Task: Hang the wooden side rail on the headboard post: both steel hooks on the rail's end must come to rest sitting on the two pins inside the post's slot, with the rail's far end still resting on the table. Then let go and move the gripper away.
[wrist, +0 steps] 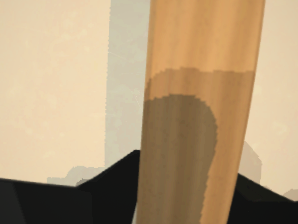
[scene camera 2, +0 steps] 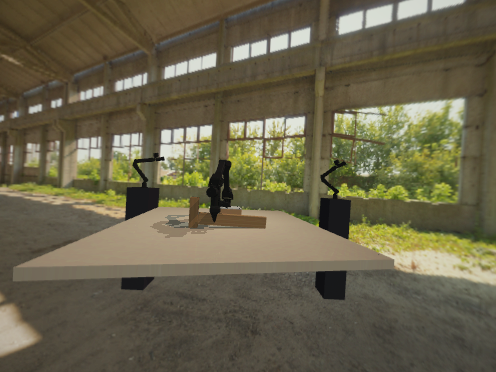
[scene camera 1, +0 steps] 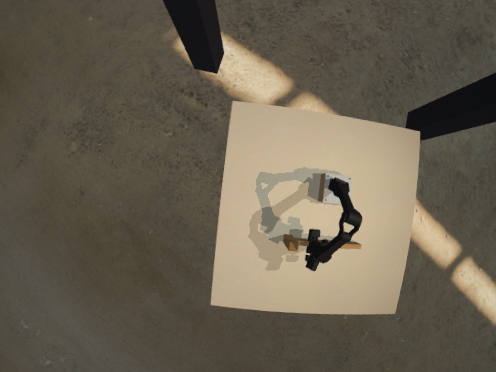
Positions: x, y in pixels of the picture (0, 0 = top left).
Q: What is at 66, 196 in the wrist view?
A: My gripper.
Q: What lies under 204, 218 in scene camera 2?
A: A wooden side rail.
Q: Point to a wooden side rail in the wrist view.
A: At 200, 69
